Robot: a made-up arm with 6 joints.
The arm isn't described. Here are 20 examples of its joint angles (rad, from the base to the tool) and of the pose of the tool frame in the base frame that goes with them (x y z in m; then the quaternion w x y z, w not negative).
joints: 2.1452 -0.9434 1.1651 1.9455 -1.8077 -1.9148
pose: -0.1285 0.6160 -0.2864 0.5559 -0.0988 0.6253 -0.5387
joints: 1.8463 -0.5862 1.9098 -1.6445 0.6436 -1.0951
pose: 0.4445 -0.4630 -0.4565 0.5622 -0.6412 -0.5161 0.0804
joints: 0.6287 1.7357 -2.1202 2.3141 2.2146 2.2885
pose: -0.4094 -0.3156 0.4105 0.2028 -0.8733 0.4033 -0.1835
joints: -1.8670 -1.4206 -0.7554 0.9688 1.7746 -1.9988
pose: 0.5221 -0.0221 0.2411 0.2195 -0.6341 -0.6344 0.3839
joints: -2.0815 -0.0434 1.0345 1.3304 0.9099 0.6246
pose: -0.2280 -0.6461 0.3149 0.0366 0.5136 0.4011 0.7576
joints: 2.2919 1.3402 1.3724 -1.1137 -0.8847 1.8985
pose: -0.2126 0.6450 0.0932 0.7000 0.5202 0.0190 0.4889
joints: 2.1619 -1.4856 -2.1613 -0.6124 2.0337 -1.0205
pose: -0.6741 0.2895 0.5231 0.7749 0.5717 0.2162 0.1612
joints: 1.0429 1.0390 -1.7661 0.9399 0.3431 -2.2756
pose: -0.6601 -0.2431 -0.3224 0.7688 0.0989 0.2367 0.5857
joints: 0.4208 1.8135 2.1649 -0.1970 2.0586 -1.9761
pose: 0.3650 -0.2555 0.4524 0.0875 -0.6972 -0.4854 0.5203
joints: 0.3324 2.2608 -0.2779 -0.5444 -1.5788 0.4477
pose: 0.0897 0.6082 0.6204 0.3585 -0.0627 -0.9297 0.0574
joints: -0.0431 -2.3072 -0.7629 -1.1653 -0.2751 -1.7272
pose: 0.6126 -0.5837 0.4684 0.0424 -0.5263 0.2267 0.8184
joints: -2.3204 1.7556 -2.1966 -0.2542 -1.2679 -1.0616
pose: 0.6495 -0.6273 -0.2164 0.4268 -0.4217 -0.3221 -0.7323
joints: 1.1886 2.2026 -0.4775 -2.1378 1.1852 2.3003
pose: -0.4837 -0.1330 -0.0862 0.1924 -0.4040 0.0624 -0.8921
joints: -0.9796 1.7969 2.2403 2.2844 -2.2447 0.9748
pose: -0.1643 -0.1100 -0.3746 0.8317 -0.3037 0.1924 0.4232
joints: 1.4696 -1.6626 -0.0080 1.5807 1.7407 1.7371
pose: 0.2319 0.0514 0.5862 0.0897 0.7199 0.6869 0.0429
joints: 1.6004 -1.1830 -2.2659 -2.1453 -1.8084 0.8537
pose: 0.1954 -0.7631 0.0452 0.1957 -0.9074 0.1038 0.3571
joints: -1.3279 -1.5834 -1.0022 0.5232 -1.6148 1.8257
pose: -0.3502 0.0445 -0.0969 0.2450 -0.4160 0.2202 -0.8476
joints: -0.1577 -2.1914 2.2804 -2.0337 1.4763 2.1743
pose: 0.1087 0.4381 -0.0066 0.6138 0.2759 -0.4169 0.6110
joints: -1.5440 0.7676 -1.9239 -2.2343 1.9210 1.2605
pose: 0.4873 -0.5655 0.1871 0.3116 0.5291 -0.4108 -0.6740
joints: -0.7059 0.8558 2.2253 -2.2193 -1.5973 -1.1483
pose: 0.2939 0.1141 -0.6079 0.8526 -0.2397 -0.4625 0.0424
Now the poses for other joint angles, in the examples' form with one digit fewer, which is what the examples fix.
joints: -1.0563 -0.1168 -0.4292 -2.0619 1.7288 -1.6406
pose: 0.246 0.513 -0.477 0.582 0.138 -0.707 0.377
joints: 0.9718 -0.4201 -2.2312 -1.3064 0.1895 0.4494
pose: 0.166 -0.031 -0.818 0.289 0.132 0.435 -0.843
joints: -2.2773 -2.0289 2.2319 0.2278 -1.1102 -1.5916
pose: -0.119 1.023 0.150 0.394 0.413 -0.798 0.195
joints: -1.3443 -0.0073 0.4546 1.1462 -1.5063 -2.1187
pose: -0.408 -0.582 -0.179 0.667 -0.679 0.147 0.268
